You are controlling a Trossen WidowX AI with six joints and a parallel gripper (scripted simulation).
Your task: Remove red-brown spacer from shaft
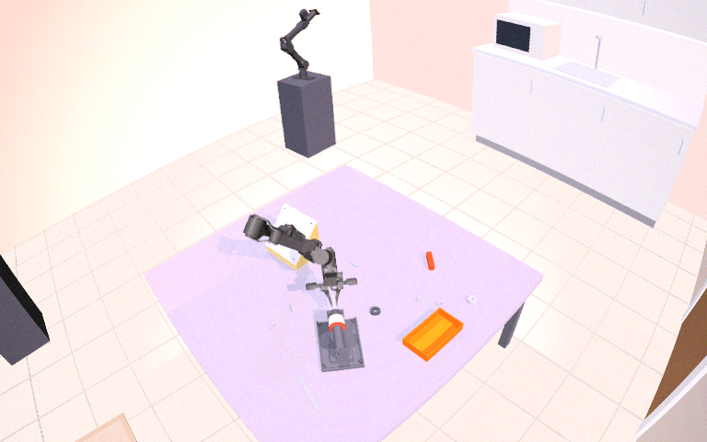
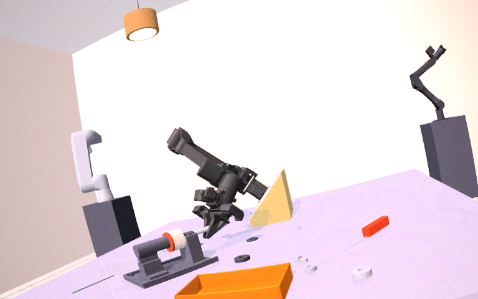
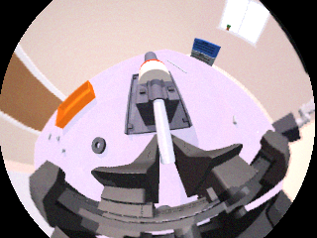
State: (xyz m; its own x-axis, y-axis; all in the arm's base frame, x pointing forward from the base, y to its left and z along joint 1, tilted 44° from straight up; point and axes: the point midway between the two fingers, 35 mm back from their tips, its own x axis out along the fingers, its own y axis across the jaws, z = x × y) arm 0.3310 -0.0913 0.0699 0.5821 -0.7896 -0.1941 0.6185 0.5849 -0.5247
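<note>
Now: gripper tip 4 cm short of the pale shaft, 3 cm to the left of it and 2 cm below it. From my gripper tip the other things lie so: orange tray (34 cm ahead, 16 cm to the left, 5 cm below); then dark fixture (11 cm ahead, 9 cm to the right, 1 cm below); then red-brown spacer (9 cm ahead, 7 cm to the right, 2 cm above).
</note>
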